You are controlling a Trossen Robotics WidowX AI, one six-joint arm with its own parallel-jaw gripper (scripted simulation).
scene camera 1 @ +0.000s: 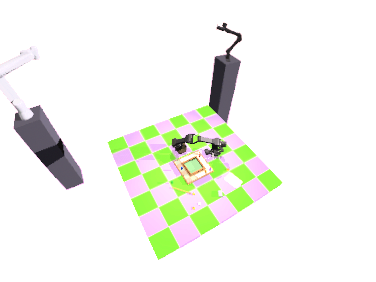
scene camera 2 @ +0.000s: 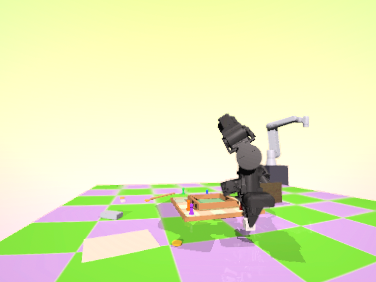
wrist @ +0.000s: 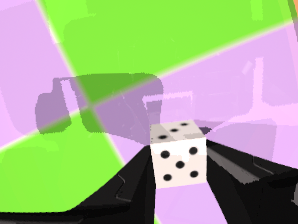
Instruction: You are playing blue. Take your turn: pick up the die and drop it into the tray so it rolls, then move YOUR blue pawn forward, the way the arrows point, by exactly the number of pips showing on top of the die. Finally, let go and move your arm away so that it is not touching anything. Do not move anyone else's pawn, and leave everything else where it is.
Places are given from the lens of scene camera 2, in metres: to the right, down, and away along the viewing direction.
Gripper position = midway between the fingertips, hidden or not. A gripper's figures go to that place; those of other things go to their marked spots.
my gripper (scene camera 2: pixel 249 225): 0.17, 0.23, 0.45
sheet (scene camera 2: pixel 96 248): -0.19, 0.22, 0.34
